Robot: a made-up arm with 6 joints.
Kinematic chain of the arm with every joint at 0, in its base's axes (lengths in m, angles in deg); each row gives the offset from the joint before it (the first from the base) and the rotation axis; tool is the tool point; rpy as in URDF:
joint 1: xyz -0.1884 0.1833 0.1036 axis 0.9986 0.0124 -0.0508
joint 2: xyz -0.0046 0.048 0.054 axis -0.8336 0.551 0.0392
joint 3: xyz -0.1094 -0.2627 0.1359 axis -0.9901 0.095 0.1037
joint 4: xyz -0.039 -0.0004 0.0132 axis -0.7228 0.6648 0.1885
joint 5: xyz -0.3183 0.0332 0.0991 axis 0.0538 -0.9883 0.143
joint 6: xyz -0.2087 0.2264 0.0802 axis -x
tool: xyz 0.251 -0.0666 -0.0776 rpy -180 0 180
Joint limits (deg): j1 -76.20..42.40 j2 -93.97..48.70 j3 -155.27..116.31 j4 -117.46..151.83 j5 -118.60..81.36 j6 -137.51..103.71
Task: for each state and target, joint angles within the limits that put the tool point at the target. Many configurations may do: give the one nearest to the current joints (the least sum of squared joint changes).
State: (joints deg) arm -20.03 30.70 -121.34 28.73 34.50 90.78
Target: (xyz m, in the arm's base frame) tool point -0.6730 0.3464 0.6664
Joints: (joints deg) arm -49.57 28.82 -135.82 7.42 36.17 75.94
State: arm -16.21 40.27 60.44 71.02 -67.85 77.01
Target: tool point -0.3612 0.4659 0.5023
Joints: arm -7.00 43.99 0.97 36.93 -26.71 67.80
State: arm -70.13 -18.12 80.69 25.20 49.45 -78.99
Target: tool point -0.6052 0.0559 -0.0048
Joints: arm -68.72 -40.68 62.70 38.47 27.90 -39.00
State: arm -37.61 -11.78 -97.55 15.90 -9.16 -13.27
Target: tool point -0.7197 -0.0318 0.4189
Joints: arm -37.98 -35.88 -84.60 12.91 15.71 -50.85
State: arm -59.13 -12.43 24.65 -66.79 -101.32 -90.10
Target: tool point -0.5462 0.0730 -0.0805
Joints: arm -68.31 -40.79 56.08 -58.92 -106.67 -100.23
